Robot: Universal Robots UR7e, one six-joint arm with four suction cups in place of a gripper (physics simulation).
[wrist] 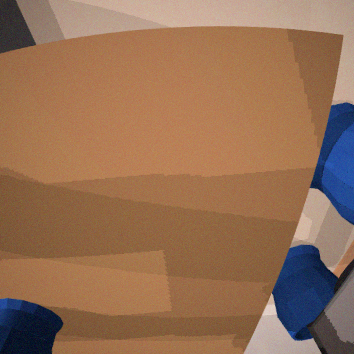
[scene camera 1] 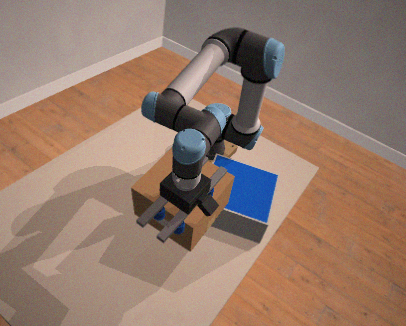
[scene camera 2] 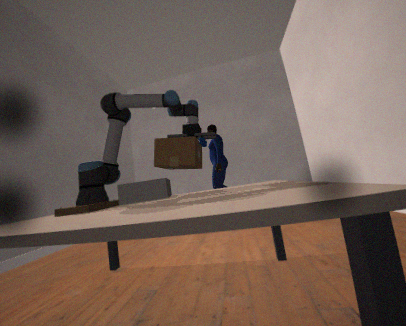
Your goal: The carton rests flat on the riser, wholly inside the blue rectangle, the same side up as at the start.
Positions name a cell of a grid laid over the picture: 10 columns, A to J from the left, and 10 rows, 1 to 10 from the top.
Labels:
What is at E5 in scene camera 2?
A brown carton.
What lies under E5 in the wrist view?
A brown carton.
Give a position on the suction head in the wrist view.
I9

